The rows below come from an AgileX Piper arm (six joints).
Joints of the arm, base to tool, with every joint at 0 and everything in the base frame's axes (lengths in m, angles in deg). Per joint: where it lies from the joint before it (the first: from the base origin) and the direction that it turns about. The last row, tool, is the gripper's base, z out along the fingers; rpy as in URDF.
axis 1: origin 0 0 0.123 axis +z
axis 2: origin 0 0 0 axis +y
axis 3: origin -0.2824 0 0.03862 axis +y
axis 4: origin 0.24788 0 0.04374 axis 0.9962 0 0.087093
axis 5: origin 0 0 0 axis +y
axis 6: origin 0.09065 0 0.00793 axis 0.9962 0 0.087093
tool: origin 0 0 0 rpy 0 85 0
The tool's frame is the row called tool.
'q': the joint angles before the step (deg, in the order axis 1, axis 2, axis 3, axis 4, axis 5, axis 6). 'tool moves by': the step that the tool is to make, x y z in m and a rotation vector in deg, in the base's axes. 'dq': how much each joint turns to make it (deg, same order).
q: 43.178, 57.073, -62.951, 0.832, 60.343, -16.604
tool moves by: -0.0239, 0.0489, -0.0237, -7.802, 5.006, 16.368
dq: 14.814, 6.259, -0.002, 0.038, 2.943, -1.897
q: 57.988, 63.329, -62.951, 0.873, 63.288, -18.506
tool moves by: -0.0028, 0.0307, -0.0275, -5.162, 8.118, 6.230
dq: 2.469, 7.167, -0.030, 6.131, 1.705, -3.972
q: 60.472, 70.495, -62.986, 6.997, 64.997, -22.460
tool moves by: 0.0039, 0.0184, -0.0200, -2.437, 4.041, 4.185
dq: -0.007, 5.082, -0.004, 4.038, -0.265, -4.944
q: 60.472, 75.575, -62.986, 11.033, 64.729, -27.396
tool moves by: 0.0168, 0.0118, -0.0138, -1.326, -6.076, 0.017
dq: 0.010, 3.418, 0.013, -5.980, -5.347, 0.235
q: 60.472, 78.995, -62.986, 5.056, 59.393, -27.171
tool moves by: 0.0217, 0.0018, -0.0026, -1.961, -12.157, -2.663
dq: 0.132, 1.361, -0.007, -14.231, -5.434, 6.304
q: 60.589, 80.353, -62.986, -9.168, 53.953, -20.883
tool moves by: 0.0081, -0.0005, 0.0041, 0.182, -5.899, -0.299
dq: 0.005, -0.156, -0.004, -6.364, -2.535, 2.463
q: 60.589, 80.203, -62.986, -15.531, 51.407, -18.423
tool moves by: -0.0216, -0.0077, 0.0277, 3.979, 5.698, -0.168
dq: 1.431, -4.055, -2.875, 7.608, 6.142, -0.905
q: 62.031, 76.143, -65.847, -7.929, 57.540, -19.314
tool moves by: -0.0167, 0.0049, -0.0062, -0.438, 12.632, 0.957
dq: 0.149, 1.131, -0.634, 12.007, 5.727, -2.362
